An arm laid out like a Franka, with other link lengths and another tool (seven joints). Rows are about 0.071 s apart.
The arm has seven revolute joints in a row. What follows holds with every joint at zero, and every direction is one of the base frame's.
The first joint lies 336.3 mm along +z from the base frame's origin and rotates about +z.
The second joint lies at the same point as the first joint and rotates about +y.
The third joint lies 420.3 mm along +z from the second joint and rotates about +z.
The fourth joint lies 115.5 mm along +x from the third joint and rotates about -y.
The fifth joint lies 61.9 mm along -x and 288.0 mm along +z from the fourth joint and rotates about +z.
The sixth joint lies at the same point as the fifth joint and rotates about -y.
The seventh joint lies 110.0 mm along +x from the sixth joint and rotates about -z.
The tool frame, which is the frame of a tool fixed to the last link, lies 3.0 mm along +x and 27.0 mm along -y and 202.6 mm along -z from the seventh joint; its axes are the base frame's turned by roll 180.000, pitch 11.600 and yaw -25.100 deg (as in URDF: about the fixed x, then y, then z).
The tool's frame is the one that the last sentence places.
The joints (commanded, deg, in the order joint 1, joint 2, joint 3, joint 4, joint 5, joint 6, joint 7), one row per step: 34.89, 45.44, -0.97, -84.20, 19.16, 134.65, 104.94; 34.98, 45.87, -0.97, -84.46, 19.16, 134.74, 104.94; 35.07, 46.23, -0.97, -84.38, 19.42, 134.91, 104.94; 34.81, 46.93, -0.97, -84.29, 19.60, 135.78, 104.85; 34.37, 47.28, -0.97, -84.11, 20.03, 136.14, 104.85; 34.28, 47.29, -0.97, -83.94, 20.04, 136.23, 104.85; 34.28, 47.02, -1.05, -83.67, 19.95, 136.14, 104.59; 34.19, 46.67, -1.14, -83.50, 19.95, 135.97, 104.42; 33.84, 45.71, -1.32, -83.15, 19.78, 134.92, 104.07; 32.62, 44.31, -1.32, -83.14, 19.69, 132.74, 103.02; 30.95, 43.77, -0.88, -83.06, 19.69, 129.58, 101.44
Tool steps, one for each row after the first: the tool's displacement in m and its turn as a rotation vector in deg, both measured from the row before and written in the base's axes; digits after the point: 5 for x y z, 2 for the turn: -0.00234, -0.00034, -0.00710, -0.36, 0.49, 0.07; -0.00051, 0.00127, -0.00380, 0.06, 0.19, -0.12; 0.00402, -0.00235, -0.00711, 0.07, -0.23, -0.50; 0.00461, -0.00364, -0.00269, 0.29, -0.01, -0.81; 0.00179, -0.00032, 0.00109, 0.12, -0.21, -0.12; 0.00205, 0.00024, 0.00501, 0.17, -0.50, 0.28; 0.00213, -0.00096, 0.00536, 0.18, -0.36, 0.06; 0.00361, -0.00430, 0.01297, 0.16, -0.37, 0.24; 0.00406, -0.01399, 0.01464, 0.01, 0.50, 0.40; -0.00003, -0.01653, 0.00256, -0.34, 2.12, 0.98
